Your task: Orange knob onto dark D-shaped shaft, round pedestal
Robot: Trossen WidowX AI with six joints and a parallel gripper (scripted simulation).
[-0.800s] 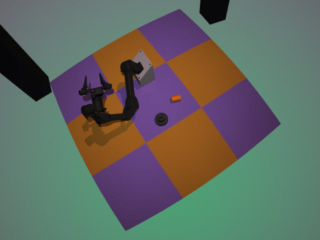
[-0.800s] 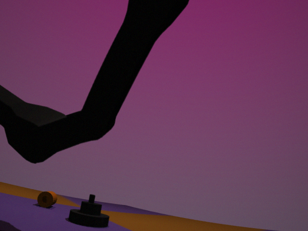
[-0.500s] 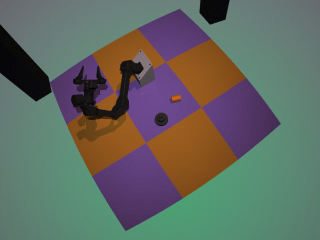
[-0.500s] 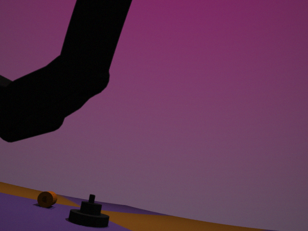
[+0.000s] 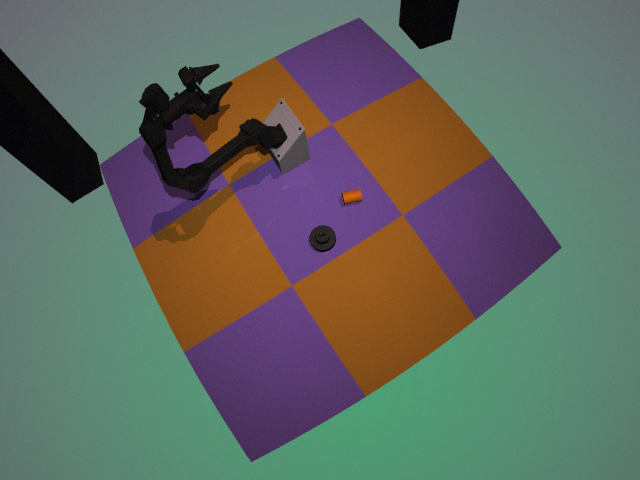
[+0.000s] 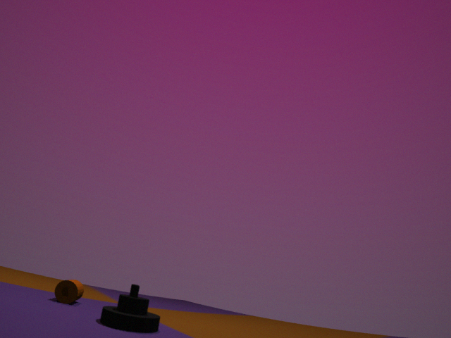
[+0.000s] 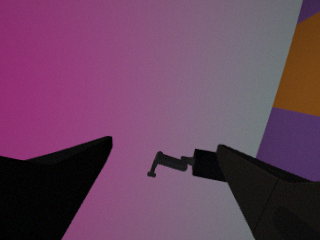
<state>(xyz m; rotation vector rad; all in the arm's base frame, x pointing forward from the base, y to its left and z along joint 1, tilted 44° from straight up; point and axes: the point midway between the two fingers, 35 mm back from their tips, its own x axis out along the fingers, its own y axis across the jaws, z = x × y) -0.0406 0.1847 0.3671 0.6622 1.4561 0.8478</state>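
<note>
My gripper tip is 28 cm short of the orange knob, 22 cm to the right of it and 52 cm above it. From my gripper tip the other things lie so: round black pedestal: 36 cm ahead, 7 cm to the left, 51 cm below.
</note>
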